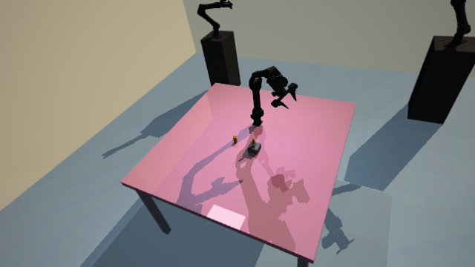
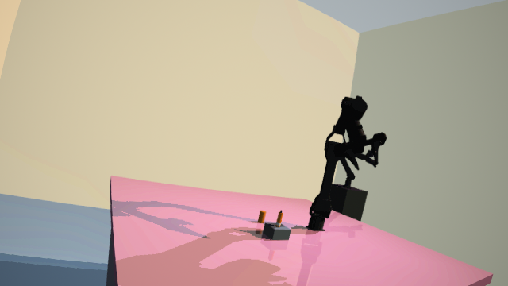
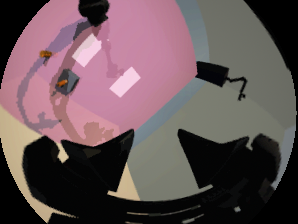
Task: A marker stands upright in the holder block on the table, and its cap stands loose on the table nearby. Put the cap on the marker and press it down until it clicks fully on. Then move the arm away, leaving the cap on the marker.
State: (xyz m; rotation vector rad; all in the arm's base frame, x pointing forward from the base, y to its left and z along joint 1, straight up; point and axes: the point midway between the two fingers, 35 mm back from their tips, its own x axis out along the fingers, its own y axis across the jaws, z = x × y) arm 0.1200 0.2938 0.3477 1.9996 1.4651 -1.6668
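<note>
Now: the orange cap 13 cm ahead of my gripper tip, 38 cm to the right of it and 29 cm below it. The rest, counted from my gripper tip: orange marker (16 cm ahead, 22 cm to the right, 24 cm below); grey holder block (16 cm ahead, 22 cm to the right, 30 cm below).
</note>
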